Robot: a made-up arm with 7 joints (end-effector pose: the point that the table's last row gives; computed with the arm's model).
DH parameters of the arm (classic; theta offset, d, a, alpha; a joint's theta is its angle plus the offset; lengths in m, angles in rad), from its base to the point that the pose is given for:
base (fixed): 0 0 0 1.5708
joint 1: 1.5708 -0.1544 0 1.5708
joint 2: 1.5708 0 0 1.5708
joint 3: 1.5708 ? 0 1.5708
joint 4: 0 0 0 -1.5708
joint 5: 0 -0.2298 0 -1.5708
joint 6: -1.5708 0 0 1.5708
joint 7: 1.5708 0 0 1.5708
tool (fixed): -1.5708 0 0 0
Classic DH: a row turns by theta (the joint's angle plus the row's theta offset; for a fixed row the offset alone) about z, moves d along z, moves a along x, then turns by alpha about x.
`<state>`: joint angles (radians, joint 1 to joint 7).
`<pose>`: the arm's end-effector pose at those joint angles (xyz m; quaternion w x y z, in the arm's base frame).
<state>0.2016 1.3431 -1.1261 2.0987 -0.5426 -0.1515 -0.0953</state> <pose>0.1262 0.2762 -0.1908 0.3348 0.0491 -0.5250 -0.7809</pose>
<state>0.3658 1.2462 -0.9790 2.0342 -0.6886 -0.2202 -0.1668</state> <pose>0.1854 0.2702 -0.1635 0.1973 0.1818 -0.6050 -0.7497</pose>
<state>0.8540 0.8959 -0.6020 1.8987 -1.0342 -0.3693 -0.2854</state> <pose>0.2884 0.2401 -0.0135 0.1430 -0.4789 0.6810 0.5352</pose>
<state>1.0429 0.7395 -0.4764 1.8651 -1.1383 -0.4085 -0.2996</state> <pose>0.2948 0.2252 0.0543 0.2354 -0.5545 0.6765 0.4236</pose>
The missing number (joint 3, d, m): -0.2823
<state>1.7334 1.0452 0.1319 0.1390 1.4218 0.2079 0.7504</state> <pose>0.2438 0.5976 0.0720 0.0645 -0.3447 -0.8930 0.2822</pose>
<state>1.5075 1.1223 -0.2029 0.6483 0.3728 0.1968 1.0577</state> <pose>0.2352 0.5617 0.1213 0.5991 0.0571 -0.7828 -0.1580</pose>
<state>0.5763 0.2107 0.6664 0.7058 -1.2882 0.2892 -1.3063</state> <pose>0.3314 0.3401 -0.2949 0.3693 0.8771 -0.2970 0.0778</pose>
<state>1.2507 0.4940 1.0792 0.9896 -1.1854 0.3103 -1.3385</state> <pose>0.2937 0.4972 -0.0018 0.1371 0.7657 -0.1601 0.6077</pose>
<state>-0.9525 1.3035 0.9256 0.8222 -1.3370 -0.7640 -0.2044</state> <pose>0.0700 0.6131 -0.0745 0.4553 0.4017 -0.0562 -0.7926</pose>
